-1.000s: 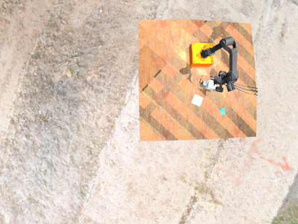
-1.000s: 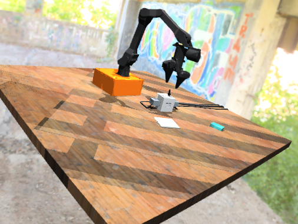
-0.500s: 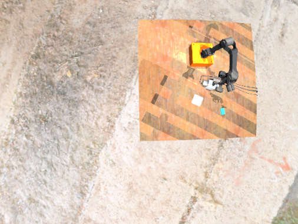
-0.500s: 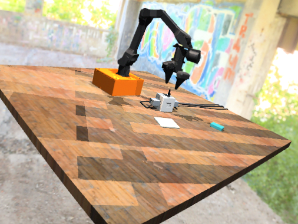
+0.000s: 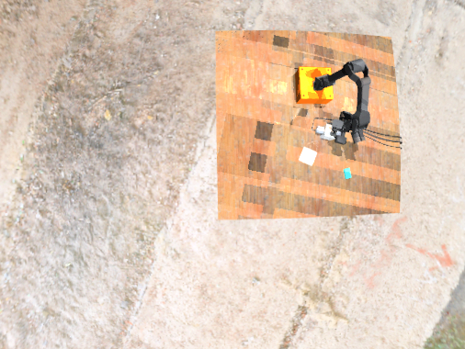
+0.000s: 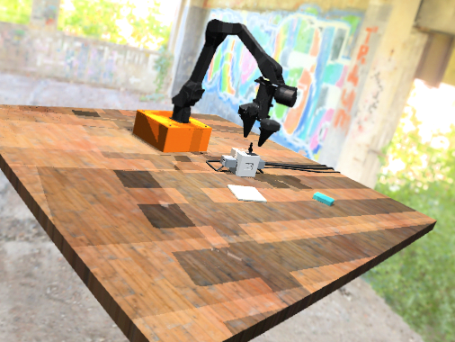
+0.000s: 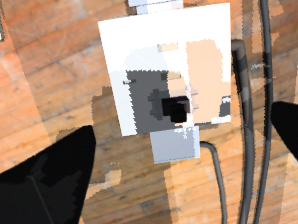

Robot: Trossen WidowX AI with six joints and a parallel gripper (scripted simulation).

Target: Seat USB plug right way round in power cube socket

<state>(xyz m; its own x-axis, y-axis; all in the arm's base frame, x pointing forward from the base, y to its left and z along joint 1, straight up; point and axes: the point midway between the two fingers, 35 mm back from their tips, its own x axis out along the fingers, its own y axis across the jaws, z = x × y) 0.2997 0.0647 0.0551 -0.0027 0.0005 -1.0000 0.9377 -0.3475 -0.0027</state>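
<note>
The usb plug is 2 cm below my gripper tip. The rest, counted from my gripper tip: flat white card (13 cm ahead, 16 cm to the right, 11 cm below); then small teal block (28 cm ahead, 10 cm to the left, 11 cm below).
</note>
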